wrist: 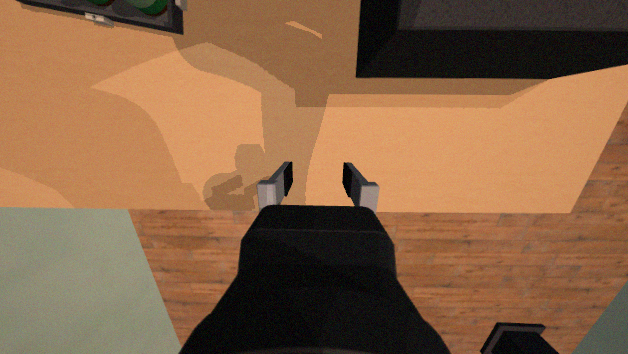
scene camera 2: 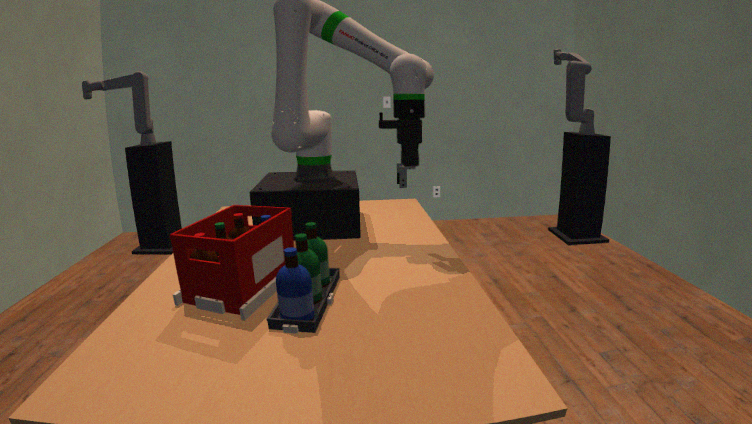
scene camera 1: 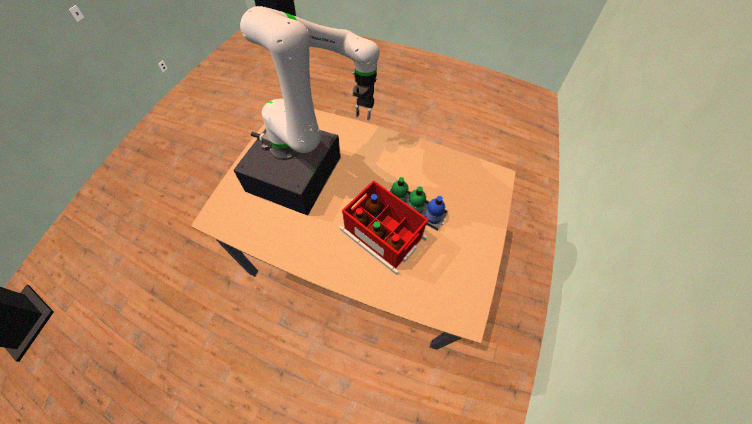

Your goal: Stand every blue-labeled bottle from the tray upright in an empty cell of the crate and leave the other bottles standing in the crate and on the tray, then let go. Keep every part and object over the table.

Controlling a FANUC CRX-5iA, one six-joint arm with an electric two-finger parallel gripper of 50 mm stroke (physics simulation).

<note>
I see my gripper [scene camera 2: 401,185] and a blue bottle [scene camera 2: 293,281].
My gripper also shows in the wrist view [wrist: 317,172]. The wrist view misses the blue bottle: it is out of frame.
</note>
